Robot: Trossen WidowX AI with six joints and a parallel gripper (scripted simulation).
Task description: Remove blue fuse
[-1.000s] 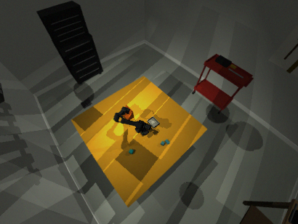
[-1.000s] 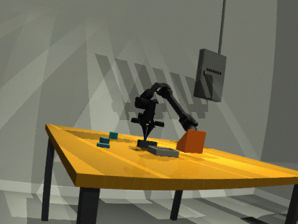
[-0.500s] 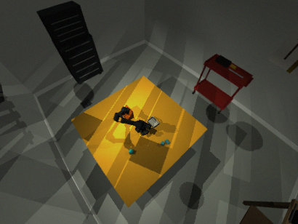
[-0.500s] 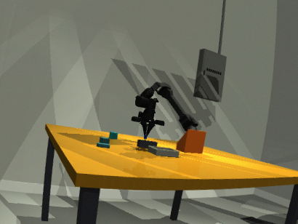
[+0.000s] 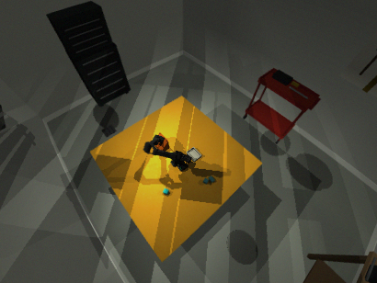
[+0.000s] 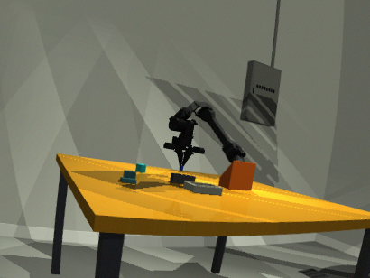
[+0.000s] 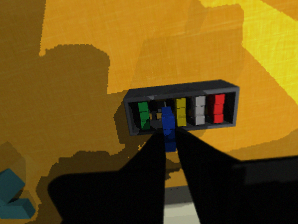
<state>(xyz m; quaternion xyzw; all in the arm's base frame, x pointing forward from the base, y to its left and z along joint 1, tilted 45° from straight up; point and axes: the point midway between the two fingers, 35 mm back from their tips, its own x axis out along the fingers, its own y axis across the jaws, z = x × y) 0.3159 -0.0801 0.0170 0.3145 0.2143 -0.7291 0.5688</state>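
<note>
My gripper tip is now 2 cm past the yellow fuse and 5 cm above it. The rest, counted from my gripper tip: white fuse 3 cm behind, 1 cm to the left, 5 cm below; green fuse 2 cm ahead, 5 cm below; blue fuse 1 cm below.
</note>
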